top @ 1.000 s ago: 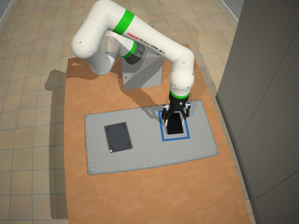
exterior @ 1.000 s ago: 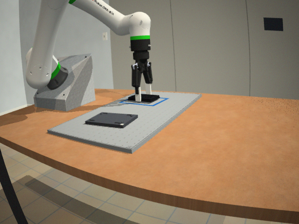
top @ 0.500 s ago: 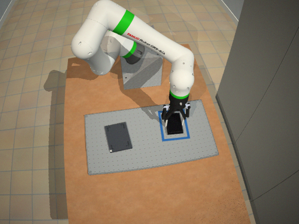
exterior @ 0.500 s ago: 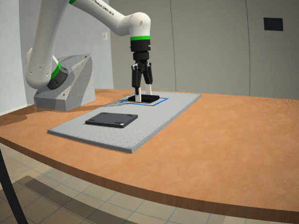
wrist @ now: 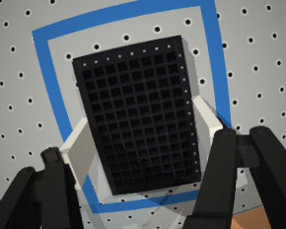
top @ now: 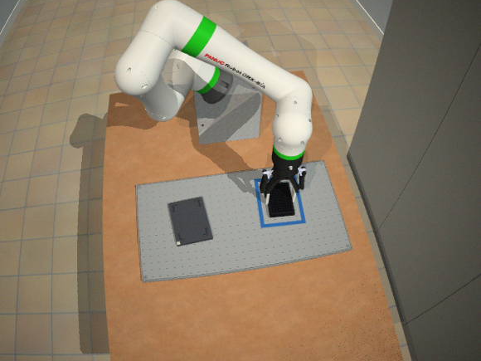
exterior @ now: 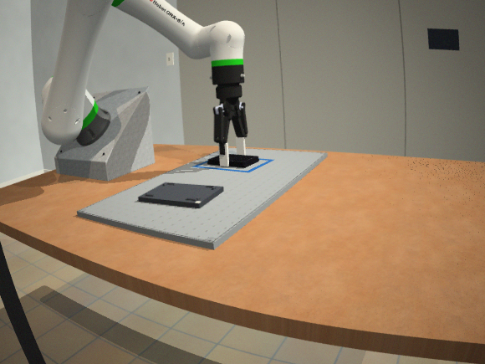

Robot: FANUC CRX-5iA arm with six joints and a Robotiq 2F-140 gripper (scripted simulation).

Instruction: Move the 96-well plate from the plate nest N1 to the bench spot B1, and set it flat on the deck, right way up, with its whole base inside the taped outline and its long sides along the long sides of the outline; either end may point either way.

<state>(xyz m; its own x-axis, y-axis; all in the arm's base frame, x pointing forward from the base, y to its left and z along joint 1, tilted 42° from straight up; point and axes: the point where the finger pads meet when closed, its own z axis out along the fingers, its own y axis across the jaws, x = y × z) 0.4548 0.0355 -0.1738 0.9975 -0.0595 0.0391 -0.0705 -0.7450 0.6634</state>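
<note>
The black 96-well plate is 20 mm below my hand. From my hand the other things lie so: dark plate nest N1: 30 mm ahead, 310 mm to the right, 20 mm below.
</note>
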